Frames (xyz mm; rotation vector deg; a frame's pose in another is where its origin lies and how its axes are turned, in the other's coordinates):
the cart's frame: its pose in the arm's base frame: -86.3 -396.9 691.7 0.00 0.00 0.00
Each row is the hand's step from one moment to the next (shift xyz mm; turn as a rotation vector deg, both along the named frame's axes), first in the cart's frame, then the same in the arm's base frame.
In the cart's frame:
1: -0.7 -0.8 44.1 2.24 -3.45 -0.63
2: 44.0 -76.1 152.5 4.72 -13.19 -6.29
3: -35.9 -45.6 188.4 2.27 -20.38 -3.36
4: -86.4 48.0 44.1 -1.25 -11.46 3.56
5: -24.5 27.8 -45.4 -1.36 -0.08 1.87
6: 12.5 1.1 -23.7 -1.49 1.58 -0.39
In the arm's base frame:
1: -0.7 -0.8 44.1 2.24 -3.45 -0.63
2: 44.0 -76.1 152.5 4.72 -13.19 -6.29
3: -35.9 -45.6 188.4 2.27 -20.38 -3.36
4: -86.4 48.0 44.1 -1.25 -11.46 3.56
5: -24.5 27.8 -45.4 -1.36 -0.08 1.87
6: 12.5 1.1 -23.7 -1.49 1.58 -0.39

